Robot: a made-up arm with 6 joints.
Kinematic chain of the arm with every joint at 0, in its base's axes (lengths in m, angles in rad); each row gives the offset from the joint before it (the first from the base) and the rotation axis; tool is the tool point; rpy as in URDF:
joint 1: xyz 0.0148 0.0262 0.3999 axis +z
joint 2: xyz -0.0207 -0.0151 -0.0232 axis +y
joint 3: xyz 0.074 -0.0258 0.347 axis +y
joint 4: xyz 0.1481 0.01 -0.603 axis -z
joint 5: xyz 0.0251 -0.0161 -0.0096 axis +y
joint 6: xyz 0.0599 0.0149 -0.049 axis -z
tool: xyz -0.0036 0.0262 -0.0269 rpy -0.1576 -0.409 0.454
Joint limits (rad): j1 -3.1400..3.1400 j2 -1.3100..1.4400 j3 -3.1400..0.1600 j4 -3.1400..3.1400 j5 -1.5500..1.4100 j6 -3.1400..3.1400
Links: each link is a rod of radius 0.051 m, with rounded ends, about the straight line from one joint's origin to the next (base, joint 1, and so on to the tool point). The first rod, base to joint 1, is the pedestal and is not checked.
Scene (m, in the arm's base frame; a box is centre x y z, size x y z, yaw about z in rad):
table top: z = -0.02
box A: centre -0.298 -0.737 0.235 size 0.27 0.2 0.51 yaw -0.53
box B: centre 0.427 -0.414 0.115 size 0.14 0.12 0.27 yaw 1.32
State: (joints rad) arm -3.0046 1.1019 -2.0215 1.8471 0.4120 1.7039
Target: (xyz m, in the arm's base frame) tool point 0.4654 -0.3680 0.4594
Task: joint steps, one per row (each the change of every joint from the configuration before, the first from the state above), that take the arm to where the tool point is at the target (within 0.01 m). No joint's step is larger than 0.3 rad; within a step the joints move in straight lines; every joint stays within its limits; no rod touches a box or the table.
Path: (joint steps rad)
1: 0.2944 -0.2265 0.1019 0.1075 -0.0852 0.0196
2: 0.2945 -0.2264 0.1020 0.1076 -0.0853 0.0197
3: 0.2944 -0.2265 0.1019 0.1075 -0.0852 0.0196
4: 0.2944 -0.2264 0.1019 0.1076 -0.0853 0.0197
5: 0.2540 -0.0835 0.1490 0.0529 -0.0507 0.0134
6: 0.2540 -0.0835 0.1490 0.0530 -0.0508 0.0135
7: 0.2541 -0.0835 0.1490 0.0530 -0.0507 0.0134
8: 0.2540 -0.0834 0.1490 0.0529 -0.0507 0.0135
9: 0.2540 -0.0835 0.1489 0.0530 -0.0508 0.0135

